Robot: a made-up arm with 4 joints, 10 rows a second.
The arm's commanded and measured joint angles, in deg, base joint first. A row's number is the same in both.
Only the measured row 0 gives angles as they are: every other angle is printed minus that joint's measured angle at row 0.
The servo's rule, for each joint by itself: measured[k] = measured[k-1] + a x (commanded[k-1-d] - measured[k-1]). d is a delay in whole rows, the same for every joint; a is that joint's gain. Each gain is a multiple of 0.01, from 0.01 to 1. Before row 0 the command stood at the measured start. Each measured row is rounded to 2 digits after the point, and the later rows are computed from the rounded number. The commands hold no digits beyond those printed.
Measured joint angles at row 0:
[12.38 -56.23 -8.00 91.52]
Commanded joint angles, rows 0 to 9:
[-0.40 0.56 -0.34 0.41]
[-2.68 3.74 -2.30 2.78]
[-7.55 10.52 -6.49 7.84]
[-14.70 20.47 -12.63 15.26]
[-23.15 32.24 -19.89 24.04]
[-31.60 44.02 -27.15 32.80]
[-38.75 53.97 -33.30 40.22]
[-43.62 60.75 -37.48 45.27]
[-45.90 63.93 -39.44 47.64]
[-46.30 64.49 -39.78 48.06]
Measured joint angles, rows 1 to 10:
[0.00 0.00 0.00 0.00]
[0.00 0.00 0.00 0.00]
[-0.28 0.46 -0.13 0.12]
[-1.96 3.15 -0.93 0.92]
[-5.87 9.19 -2.99 3.00]
[-12.05 18.44 -6.56 6.68]
[-19.82 29.76 -11.49 11.89]
[-28.07 41.45 -17.28 18.16]
[-35.55 51.72 -23.21 24.78]
[-41.20 59.12 -28.49 30.93]
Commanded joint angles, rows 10 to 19:
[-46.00 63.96 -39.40 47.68]
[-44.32 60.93 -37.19 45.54]
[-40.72 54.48 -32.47 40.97]
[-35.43 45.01 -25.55 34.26]
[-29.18 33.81 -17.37 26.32]
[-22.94 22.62 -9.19 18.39]
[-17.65 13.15 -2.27 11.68]
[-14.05 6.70 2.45 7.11]
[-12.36 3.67 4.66 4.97]
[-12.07 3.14 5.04 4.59]
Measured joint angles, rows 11 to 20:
[-44.49 63.06 -32.54 35.94]
[-45.76 64.23 -35.22 39.58]
[-45.93 64.01 -36.77 42.01]
[-44.80 61.48 -36.93 43.07]
[-41.94 55.74 -35.28 42.44]
[-37.38 46.94 -31.68 39.99]
[-31.64 36.17 -26.39 35.89]
[-25.55 25.06 -20.03 30.64]
[-20.02 15.29 -13.46 24.95]
[-15.84 8.25 -7.57 19.60]

